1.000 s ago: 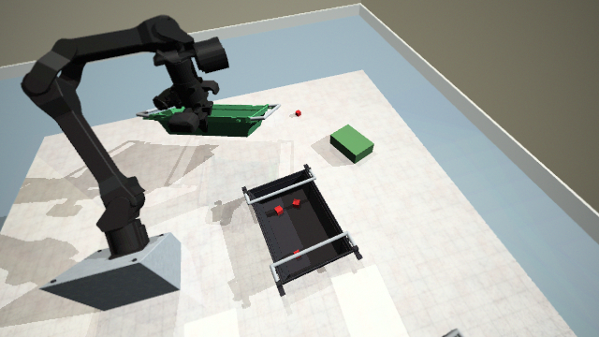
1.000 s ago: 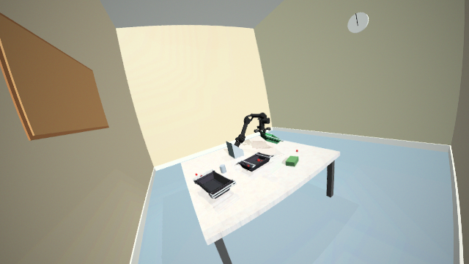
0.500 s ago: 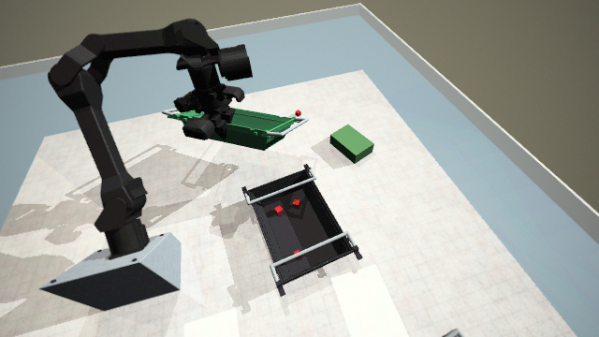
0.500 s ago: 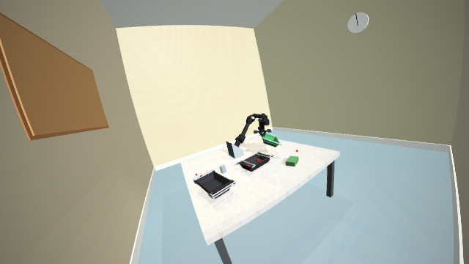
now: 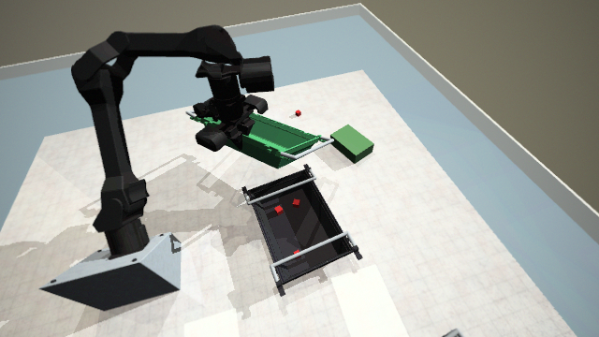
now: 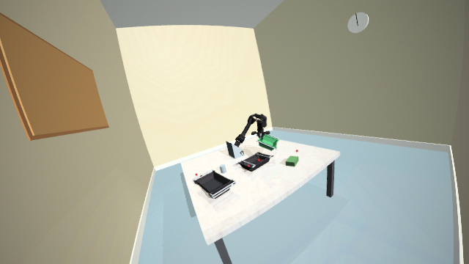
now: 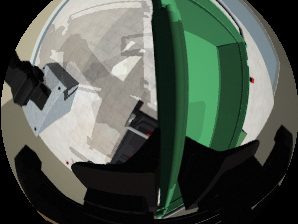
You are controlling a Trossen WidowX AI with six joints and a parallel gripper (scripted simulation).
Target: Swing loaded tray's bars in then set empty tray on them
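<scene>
Right now my gripper tip is 70 mm short of the green tray and 50 mm to the right of it. Also, from my gripper tip: small red marker: 240 mm ahead, 260 mm to the left, 170 mm below; then grey cylinder: 80 mm behind, 460 mm to the right, 140 mm below; then dark green block: 340 mm ahead, 30 mm to the left, 160 mm below.
</scene>
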